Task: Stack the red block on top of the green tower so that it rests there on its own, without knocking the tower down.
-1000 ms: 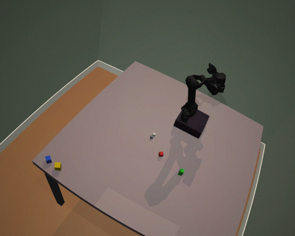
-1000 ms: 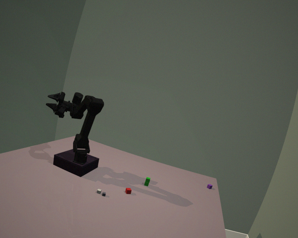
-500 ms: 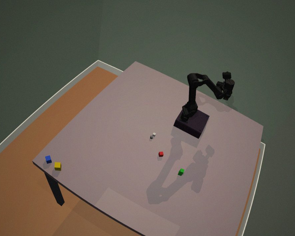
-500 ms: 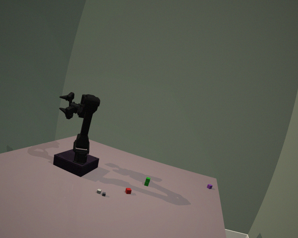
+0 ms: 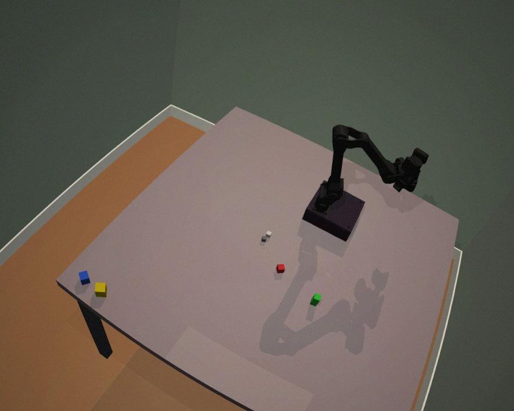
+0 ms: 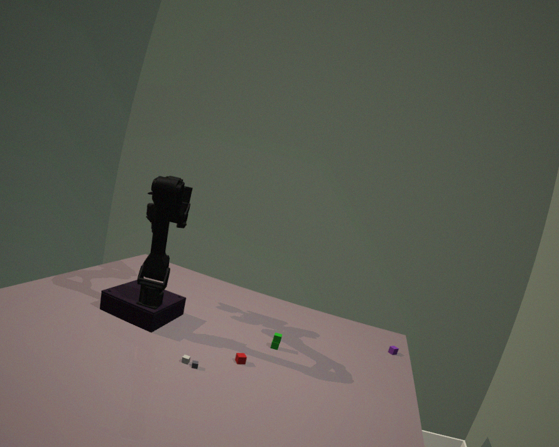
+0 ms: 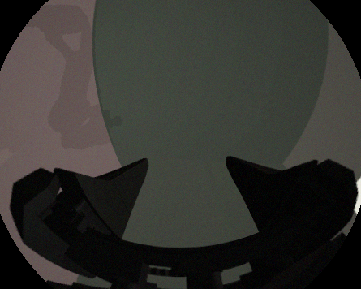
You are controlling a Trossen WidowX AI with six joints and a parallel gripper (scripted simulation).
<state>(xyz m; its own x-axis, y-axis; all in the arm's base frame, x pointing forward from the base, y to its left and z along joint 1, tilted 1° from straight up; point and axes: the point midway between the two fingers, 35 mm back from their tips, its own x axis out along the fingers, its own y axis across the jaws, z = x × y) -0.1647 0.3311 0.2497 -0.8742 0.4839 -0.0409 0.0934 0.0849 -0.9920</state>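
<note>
Now: the red block 510 mm ahead of my gripper tip, 430 mm to the right of it and 290 mm below it. From my gripper tip the other things lie so: white cube 370 mm ahead, 510 mm to the right, 300 mm below; then grey cube 400 mm ahead, 530 mm to the right, 300 mm below; then purple cube 1040 mm ahead, 120 mm to the right, 290 mm below.
</note>
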